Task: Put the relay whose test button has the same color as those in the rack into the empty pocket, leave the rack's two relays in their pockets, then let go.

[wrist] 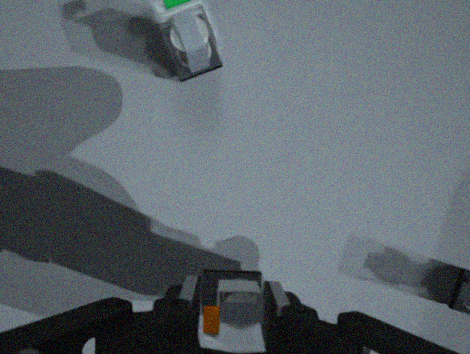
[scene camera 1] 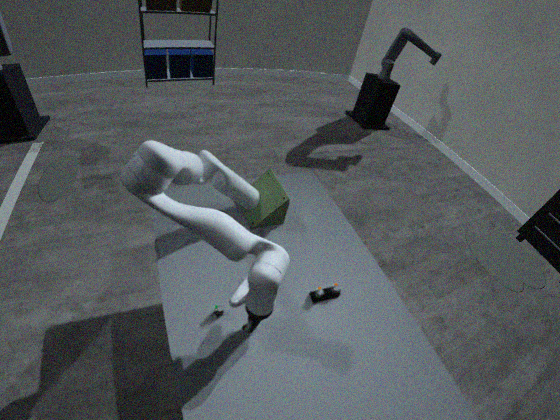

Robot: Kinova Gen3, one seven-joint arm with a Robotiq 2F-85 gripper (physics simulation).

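Frame: origin at the arm's base, x ahead, y left, z up, level; millimetres.
Where they show: gripper, fingertip midpoint: (wrist: 231,299) (scene camera 1: 254,323); arm's base, origin of the base link: (scene camera 1: 251,199).
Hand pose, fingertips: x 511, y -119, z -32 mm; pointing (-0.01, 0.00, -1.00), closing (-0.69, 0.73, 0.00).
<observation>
Each offset is from my fingertips to the top centre of the thing. Level surfaces: height alone.
My gripper (scene camera 1: 248,328) (wrist: 231,299) is shut on the relay with the orange test button {dx -1, dy -1, dz +31 mm} (wrist: 240,307), low over the grey table. Its two pads press the relay's sides in the wrist view; in the scene view the relay is too small to tell. The relay with the green test button {dx -66, dy -99, dz +31 mm} (scene camera 1: 218,312) (wrist: 192,42) stands apart, left of the gripper in the scene view and at the top of the wrist view. The black rack {dx -45, dy +270, dz +10 mm} (scene camera 1: 326,295) stands to the right in the scene view, with two orange-button relays in it. Its empty pocket is too small to make out.
Part of a black object shows at the right edge of the wrist view. A green slanted block (scene camera 1: 272,200) stands farther back on the grey table top {dz -13 mm} (scene camera 1: 320,225), beside the arm. Beyond are a shelf unit with blue bins and another arm on a black pedestal (scene camera 1: 376,100).
</observation>
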